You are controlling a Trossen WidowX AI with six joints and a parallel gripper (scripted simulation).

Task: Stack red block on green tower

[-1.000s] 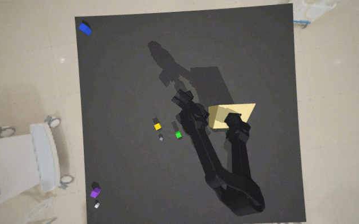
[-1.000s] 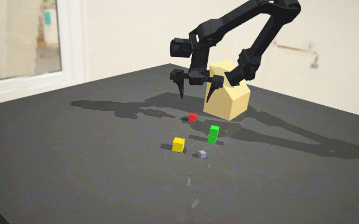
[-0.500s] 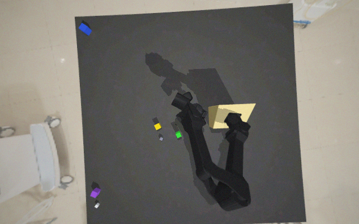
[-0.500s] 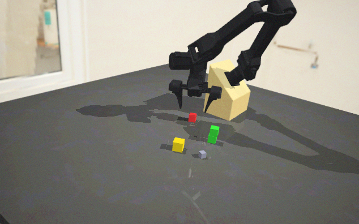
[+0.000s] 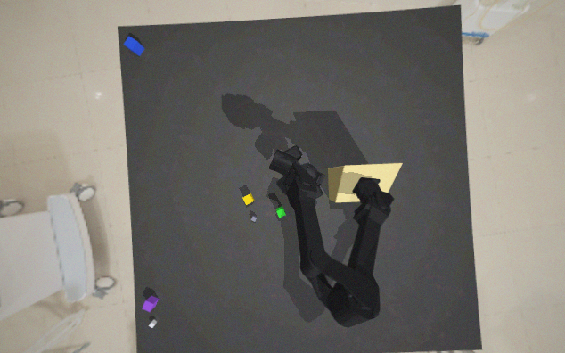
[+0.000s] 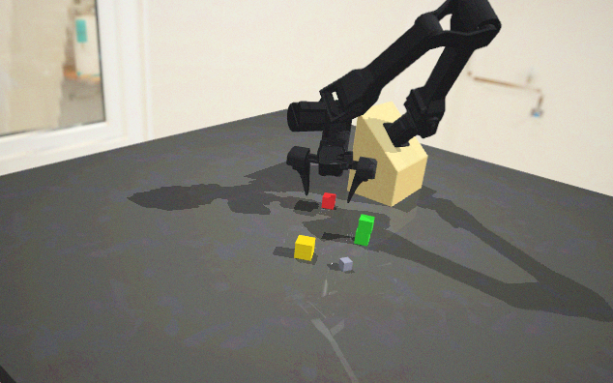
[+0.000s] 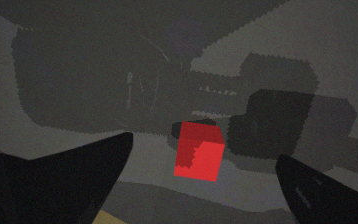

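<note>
Now: gripper tip 1 cm past the red block and 1 cm above it. From my gripper tip the other things lie so: yellow cube 18 cm ahead, 11 cm to the left; then grey cube 16 cm ahead, 19 cm to the left, 1 cm below; then purple cube 51 cm ahead, 53 cm to the left.
</note>
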